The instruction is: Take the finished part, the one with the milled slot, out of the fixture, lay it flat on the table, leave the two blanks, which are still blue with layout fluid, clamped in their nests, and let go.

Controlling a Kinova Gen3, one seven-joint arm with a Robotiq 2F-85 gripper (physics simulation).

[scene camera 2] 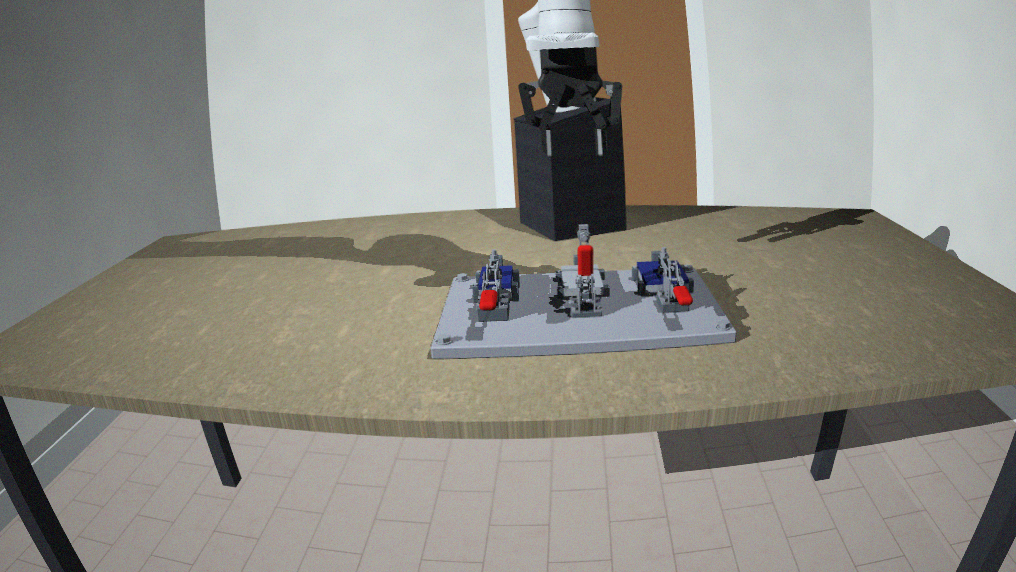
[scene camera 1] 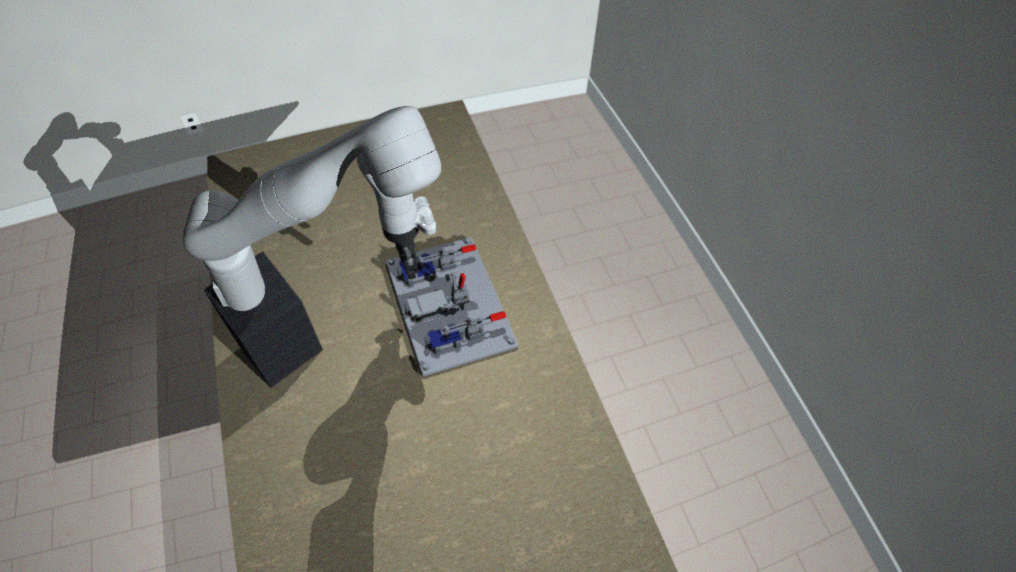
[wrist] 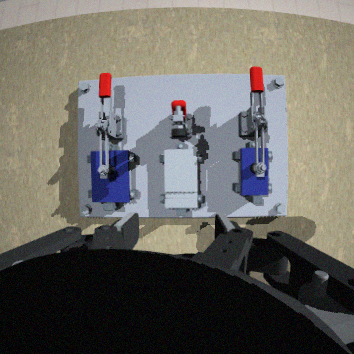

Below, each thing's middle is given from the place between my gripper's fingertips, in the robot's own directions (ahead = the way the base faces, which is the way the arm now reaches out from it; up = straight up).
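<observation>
Finished part (scene camera 2: 569, 273): my hand is 30 mm short of it and 160 mm above it. Fixture plate (scene camera 2: 540, 324): 80 mm ahead of my hand, 10 mm to the left of it, 180 mm below it.
</observation>
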